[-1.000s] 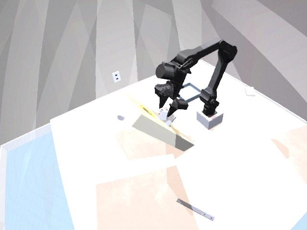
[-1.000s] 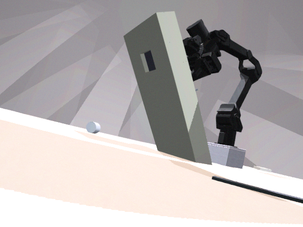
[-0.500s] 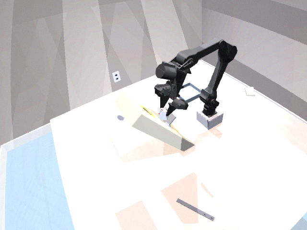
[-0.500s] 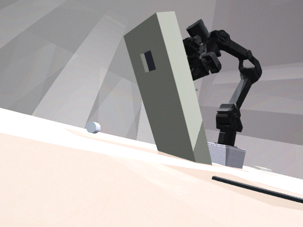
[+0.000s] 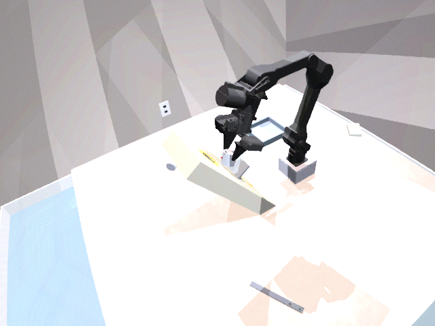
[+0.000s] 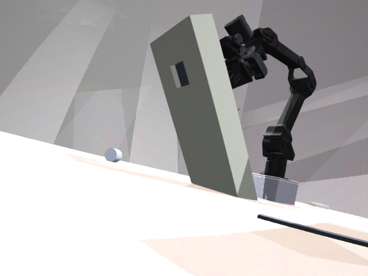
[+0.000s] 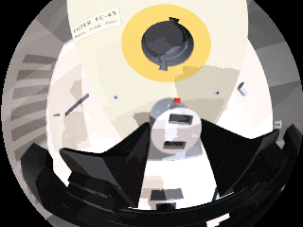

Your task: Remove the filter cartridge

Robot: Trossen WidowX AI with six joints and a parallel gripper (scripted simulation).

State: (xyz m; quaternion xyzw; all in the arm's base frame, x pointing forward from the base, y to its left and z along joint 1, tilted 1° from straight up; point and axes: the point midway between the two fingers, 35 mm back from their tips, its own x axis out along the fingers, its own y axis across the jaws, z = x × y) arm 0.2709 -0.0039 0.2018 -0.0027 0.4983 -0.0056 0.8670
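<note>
Now: the blue tray 360 mm behind my gripper tip, 280 mm to the right of it and 230 mm below it. From my gripper tip the other things lie so: round filter cartridge right at my gripper tip; then service panel 30 mm ahead, 50 mm below; then grey hatch flap 20 mm behind, 70 mm below.
</note>
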